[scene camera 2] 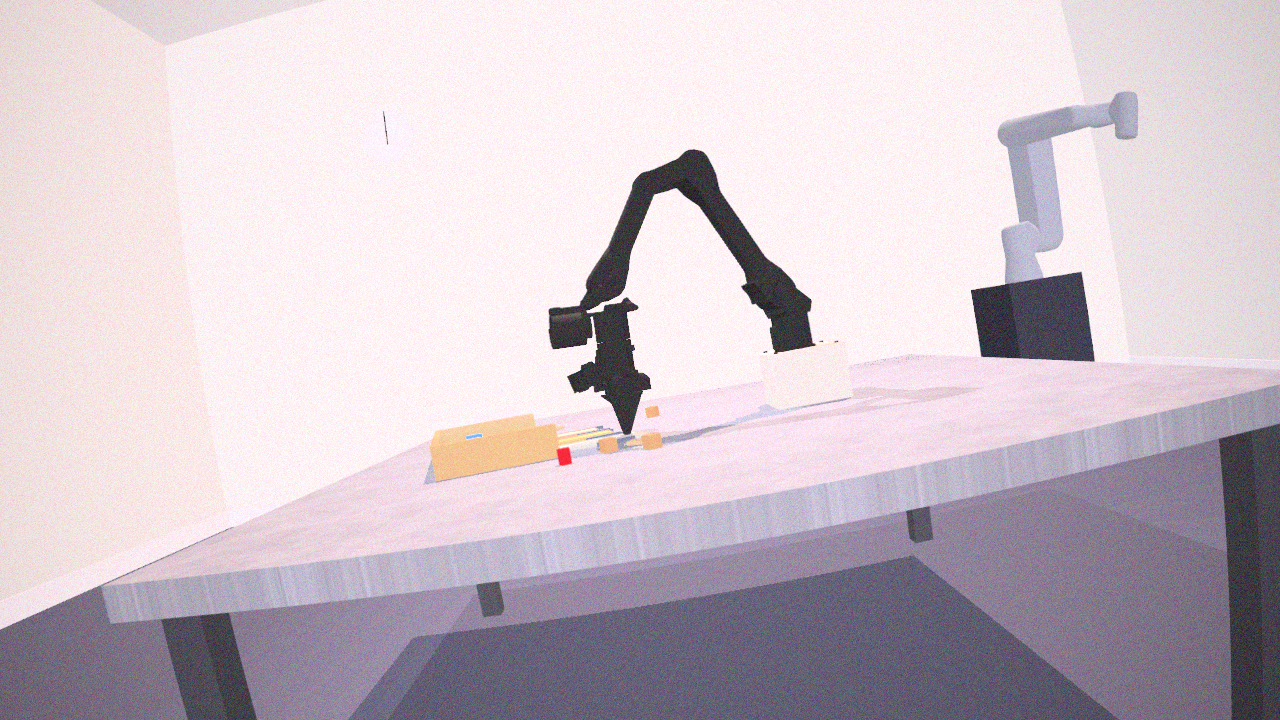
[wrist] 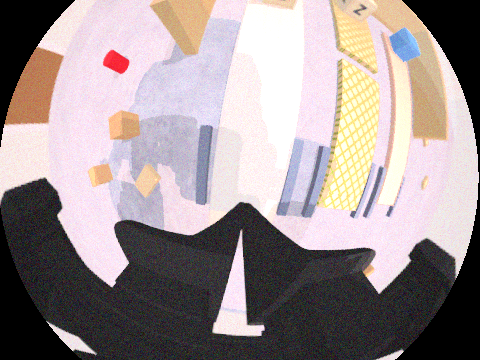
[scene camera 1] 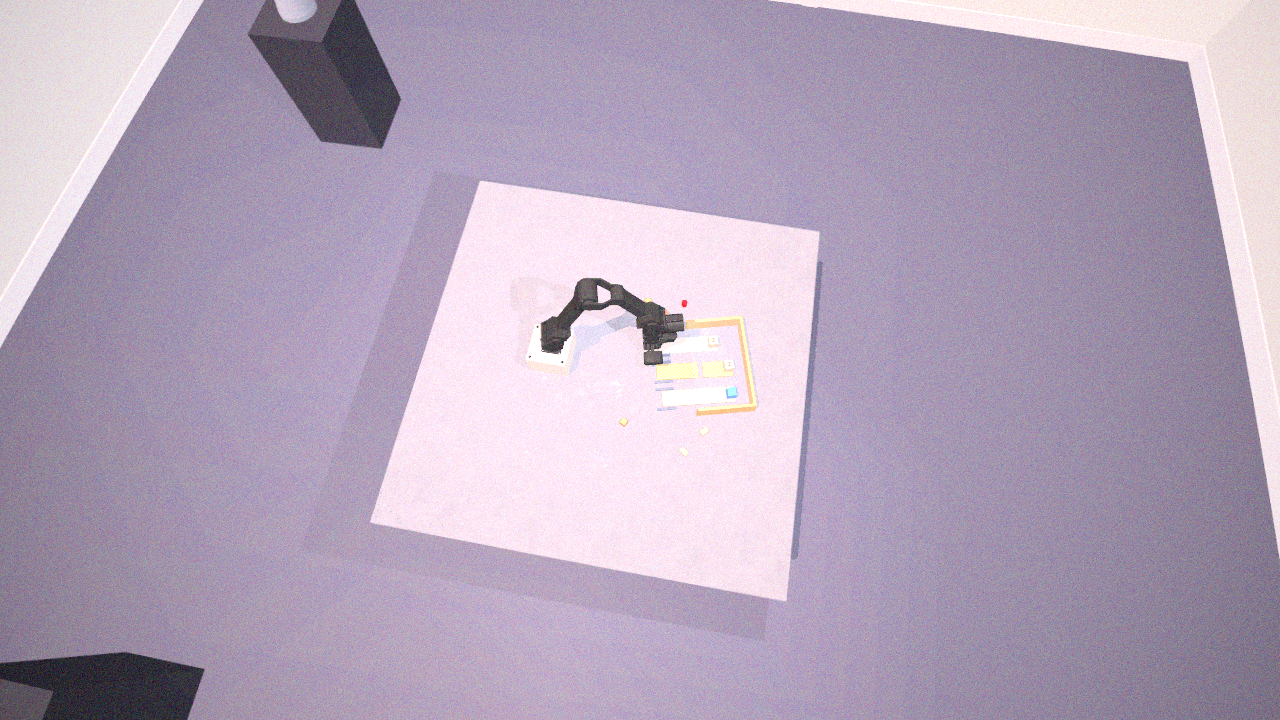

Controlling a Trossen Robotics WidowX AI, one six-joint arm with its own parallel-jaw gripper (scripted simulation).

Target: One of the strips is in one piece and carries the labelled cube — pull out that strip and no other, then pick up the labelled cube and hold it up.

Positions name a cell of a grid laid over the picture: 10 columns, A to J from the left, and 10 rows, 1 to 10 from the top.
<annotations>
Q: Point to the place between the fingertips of my gripper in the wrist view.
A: F6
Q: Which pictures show my gripper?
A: Scene camera 2, the wrist view and scene camera 1: all of them.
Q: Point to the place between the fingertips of my gripper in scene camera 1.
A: At F5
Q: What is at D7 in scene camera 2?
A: An orange frame.
</annotations>
